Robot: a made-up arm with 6 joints. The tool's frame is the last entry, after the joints. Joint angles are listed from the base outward.
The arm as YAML. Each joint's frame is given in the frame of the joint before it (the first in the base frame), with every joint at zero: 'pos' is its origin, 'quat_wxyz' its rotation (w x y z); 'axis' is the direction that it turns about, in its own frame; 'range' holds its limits. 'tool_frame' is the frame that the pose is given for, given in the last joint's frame.
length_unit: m
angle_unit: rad
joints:
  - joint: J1
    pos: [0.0, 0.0, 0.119]
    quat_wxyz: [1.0, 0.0, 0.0, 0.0]
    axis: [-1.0, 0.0, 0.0]
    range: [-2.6, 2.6]
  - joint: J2
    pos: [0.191, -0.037, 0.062]
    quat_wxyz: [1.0, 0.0, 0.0, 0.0]
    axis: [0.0, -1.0, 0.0]
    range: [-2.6, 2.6]
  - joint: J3
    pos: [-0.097, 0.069, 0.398]
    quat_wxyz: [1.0, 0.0, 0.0, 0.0]
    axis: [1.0, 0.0, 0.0]
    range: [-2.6, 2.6]
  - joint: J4
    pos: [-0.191, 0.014, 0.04]
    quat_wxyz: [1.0, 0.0, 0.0, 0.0]
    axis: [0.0, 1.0, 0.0]
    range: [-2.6, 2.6]
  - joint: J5
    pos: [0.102, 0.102, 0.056]
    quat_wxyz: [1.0, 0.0, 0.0, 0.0]
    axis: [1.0, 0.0, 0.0]
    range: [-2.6, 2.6]
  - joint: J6
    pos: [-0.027, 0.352, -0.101]
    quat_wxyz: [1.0, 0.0, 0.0, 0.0]
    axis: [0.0, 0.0, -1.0]
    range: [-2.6, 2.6]
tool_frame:
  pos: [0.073, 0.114, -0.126]
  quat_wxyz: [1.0, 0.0, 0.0, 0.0]
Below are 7 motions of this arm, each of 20 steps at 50 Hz.
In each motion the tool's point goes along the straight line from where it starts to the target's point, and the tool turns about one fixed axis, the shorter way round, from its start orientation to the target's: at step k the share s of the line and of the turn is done. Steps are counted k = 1, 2, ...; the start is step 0. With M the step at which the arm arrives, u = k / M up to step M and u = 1 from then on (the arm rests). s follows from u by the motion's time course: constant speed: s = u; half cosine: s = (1 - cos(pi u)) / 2; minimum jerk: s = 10 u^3 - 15 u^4 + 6 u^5.
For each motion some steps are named. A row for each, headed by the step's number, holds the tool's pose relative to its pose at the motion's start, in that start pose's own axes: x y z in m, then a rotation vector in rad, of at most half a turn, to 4 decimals.
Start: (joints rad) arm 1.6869 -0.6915 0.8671 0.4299 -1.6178 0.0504
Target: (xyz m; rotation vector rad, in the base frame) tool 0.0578 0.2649 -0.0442 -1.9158 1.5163 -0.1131
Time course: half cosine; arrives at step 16
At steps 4, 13, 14, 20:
4: 0.0038 -0.0177 -0.0070 -0.0024 0.0070 0.0430
13: 0.0240 -0.1107 -0.0440 -0.0152 0.0435 0.2692
14: 0.0253 -0.1163 -0.0462 -0.0159 0.0457 0.2828
20: 0.0263 -0.1209 -0.0480 -0.0165 0.0475 0.2940

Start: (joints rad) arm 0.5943 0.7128 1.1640 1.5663 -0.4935 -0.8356
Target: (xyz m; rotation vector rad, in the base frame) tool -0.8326 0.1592 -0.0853 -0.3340 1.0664 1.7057
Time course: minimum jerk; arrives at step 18
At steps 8, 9, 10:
8: 0.0121 -0.0585 -0.1098 -0.0147 0.0724 -0.0613
9: 0.0153 -0.0738 -0.1383 -0.0185 0.0912 -0.0772
10: 0.0185 -0.0890 -0.1669 -0.0224 0.1101 -0.0932

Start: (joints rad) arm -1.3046 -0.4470 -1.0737 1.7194 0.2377 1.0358
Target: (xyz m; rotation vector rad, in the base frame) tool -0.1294 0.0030 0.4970 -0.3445 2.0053 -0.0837
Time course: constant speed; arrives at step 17
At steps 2, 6, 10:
2: -0.0242 -0.0157 0.0048 0.0029 0.0227 0.0765
6: -0.0726 -0.0472 0.0144 0.0086 0.0682 0.2295
10: -0.1211 -0.0786 0.0240 0.0143 0.1137 0.3825

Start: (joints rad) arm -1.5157 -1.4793 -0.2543 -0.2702 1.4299 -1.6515
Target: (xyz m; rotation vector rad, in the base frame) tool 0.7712 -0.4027 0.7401 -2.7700 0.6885 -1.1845
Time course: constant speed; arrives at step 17
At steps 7, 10, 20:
7: -0.0501 -0.0358 -0.0461 0.0654 0.1467 0.0296
10: -0.0716 -0.0512 -0.0659 0.0934 0.2095 0.0422
20: -0.1217 -0.0870 -0.1120 0.1587 0.3562 0.0718

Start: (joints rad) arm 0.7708 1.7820 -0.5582 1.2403 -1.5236 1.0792
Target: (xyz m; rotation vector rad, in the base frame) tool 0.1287 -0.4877 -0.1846 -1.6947 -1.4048 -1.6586
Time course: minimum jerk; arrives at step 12
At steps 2, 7, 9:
2: -0.0033 0.0010 0.0020 -0.0027 0.0096 0.0014
7: -0.0604 0.0179 0.0363 -0.0504 0.1758 0.0264
9: -0.0829 0.0246 0.0498 -0.0691 0.2413 0.0362

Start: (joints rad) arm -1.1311 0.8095 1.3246 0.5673 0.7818 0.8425
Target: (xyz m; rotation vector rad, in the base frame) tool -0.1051 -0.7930 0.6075 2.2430 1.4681 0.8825
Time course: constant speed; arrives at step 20
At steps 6, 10, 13, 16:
6: 0.0646 0.1010 0.0718 0.0670 0.0643 -0.1646
10: 0.1076 0.1683 0.1197 0.1117 0.1071 -0.2743
13: 0.1399 0.2188 0.1556 0.1452 0.1393 -0.3566
16: 0.1721 0.2693 0.1915 0.1787 0.1714 -0.4389

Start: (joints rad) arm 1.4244 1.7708 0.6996 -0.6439 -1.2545 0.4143
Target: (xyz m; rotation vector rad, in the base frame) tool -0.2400 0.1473 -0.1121 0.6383 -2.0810 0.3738
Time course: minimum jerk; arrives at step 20
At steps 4, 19, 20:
4: 0.0022 0.0019 0.0084 0.0147 0.0006 -0.0371
19: 0.0385 0.0331 0.1456 0.2532 0.0102 -0.6397
20: 0.0385 0.0332 0.1457 0.2535 0.0102 -0.6405

